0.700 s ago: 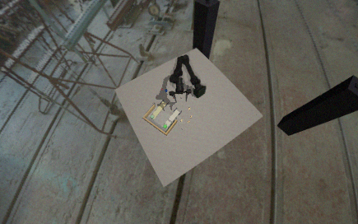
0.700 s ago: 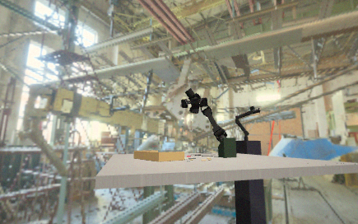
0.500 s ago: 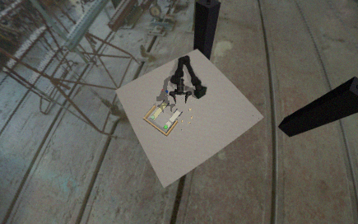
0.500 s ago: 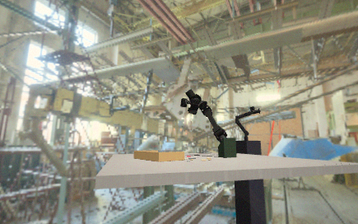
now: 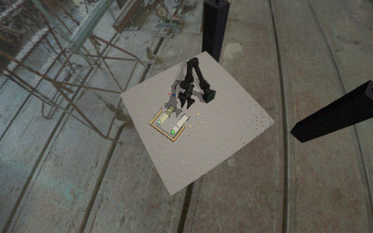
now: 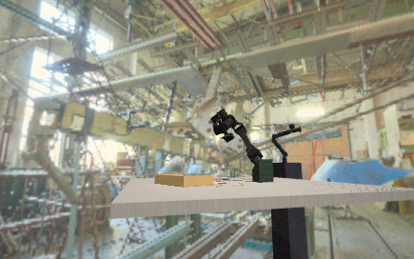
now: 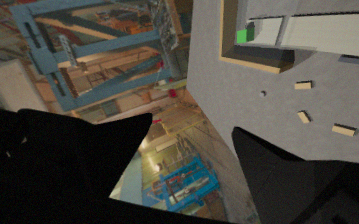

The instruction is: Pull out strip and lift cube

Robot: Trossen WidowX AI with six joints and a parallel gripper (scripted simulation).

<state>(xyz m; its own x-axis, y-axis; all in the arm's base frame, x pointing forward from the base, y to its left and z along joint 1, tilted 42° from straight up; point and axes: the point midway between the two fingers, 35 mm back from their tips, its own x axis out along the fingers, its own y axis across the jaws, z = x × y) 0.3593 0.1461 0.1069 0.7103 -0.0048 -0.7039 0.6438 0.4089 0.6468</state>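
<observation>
Now: gripper tip 11 cm past the blue disc, 34 cm to the left of it and 29 cm above it.
</observation>
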